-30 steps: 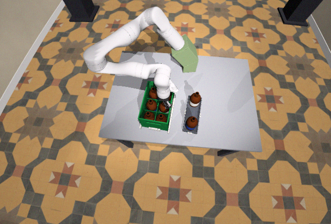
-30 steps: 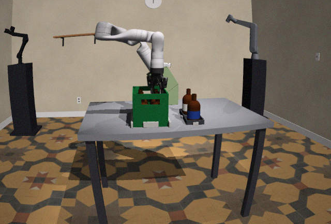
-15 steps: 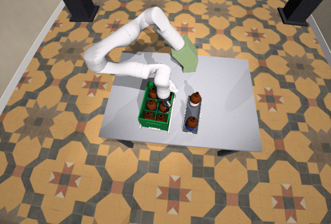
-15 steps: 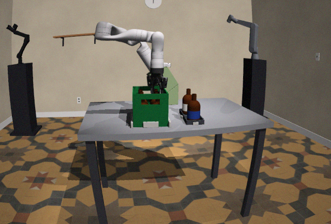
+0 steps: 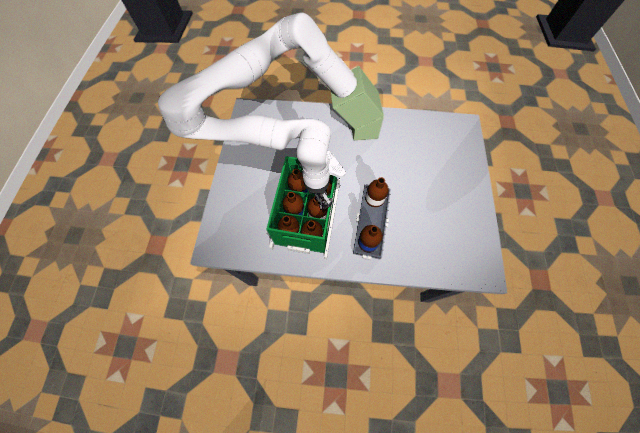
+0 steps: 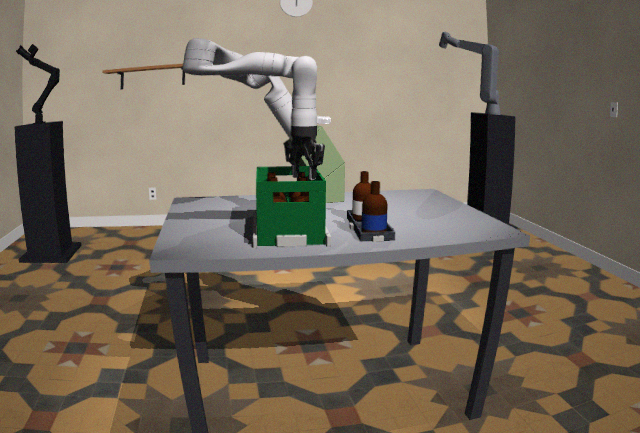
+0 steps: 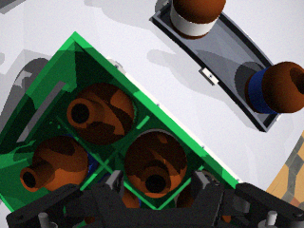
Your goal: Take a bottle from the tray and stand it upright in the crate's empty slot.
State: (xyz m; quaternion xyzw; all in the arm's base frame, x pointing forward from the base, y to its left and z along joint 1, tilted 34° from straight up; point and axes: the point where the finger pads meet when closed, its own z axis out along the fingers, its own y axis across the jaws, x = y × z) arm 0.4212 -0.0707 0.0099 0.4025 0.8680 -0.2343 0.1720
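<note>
The brown bottle lies 90 mm below my hand. The rest, counted from my hand: tray: 200 mm to the left, 160 mm below; then white-label bottle: 210 mm to the left, 90 mm below, 90 mm behind; then crate: 90 mm below, 50 mm to the right.
</note>
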